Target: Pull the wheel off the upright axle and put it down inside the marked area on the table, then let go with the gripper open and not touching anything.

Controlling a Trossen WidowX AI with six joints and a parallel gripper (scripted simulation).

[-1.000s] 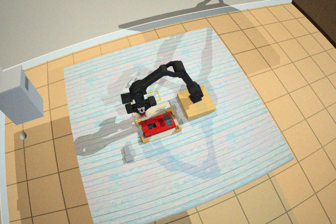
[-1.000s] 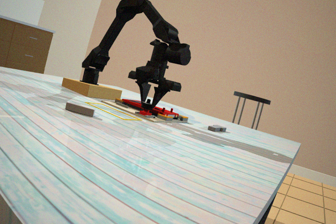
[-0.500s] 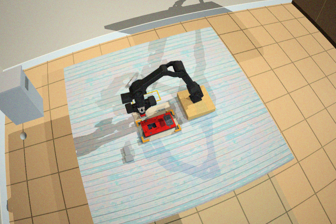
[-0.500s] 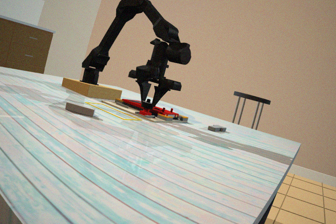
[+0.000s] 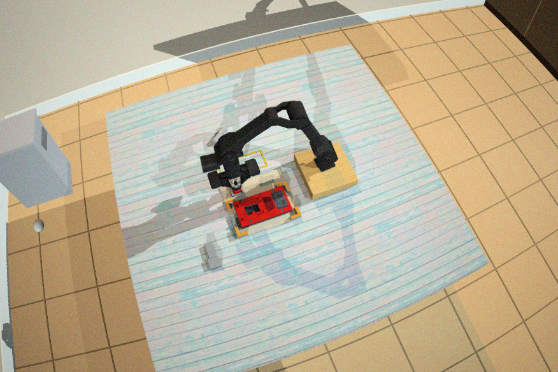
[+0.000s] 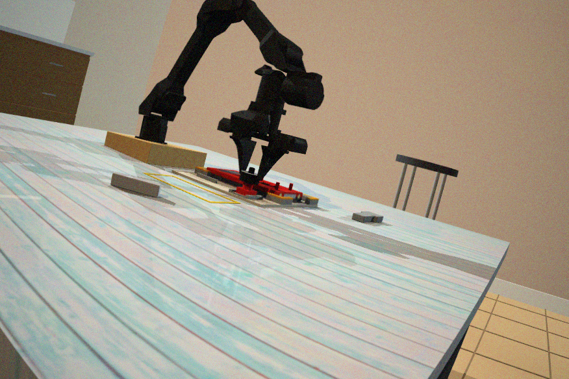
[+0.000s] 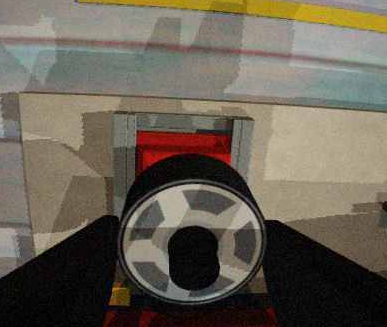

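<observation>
Right now my gripper tip is 1 cm above the upright axle. From my gripper tip the other things lie so: wheel: right at my gripper tip.
</observation>
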